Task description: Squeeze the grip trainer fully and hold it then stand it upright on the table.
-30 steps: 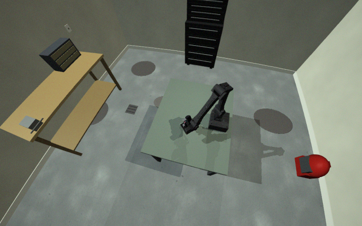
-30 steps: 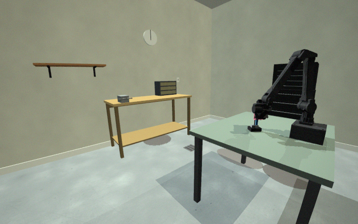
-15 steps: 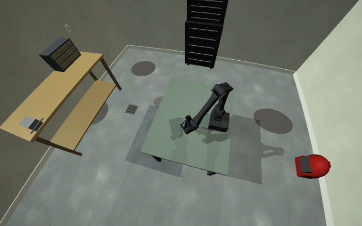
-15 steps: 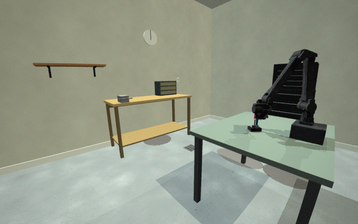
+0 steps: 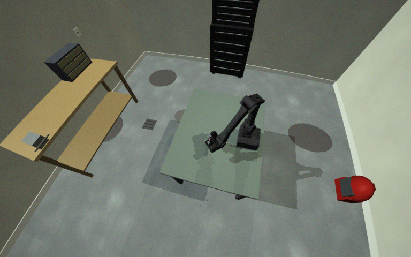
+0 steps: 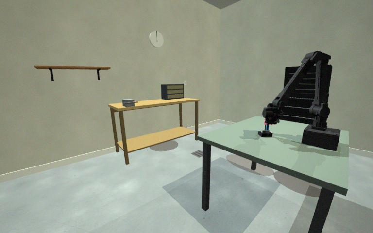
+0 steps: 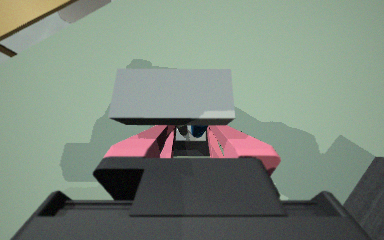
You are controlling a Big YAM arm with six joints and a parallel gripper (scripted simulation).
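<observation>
The thin bar lies 1 cm to the left of my hand and 1 cm ahead of it. From my hand the other things lie so: grip trainer (1 cm below).
</observation>
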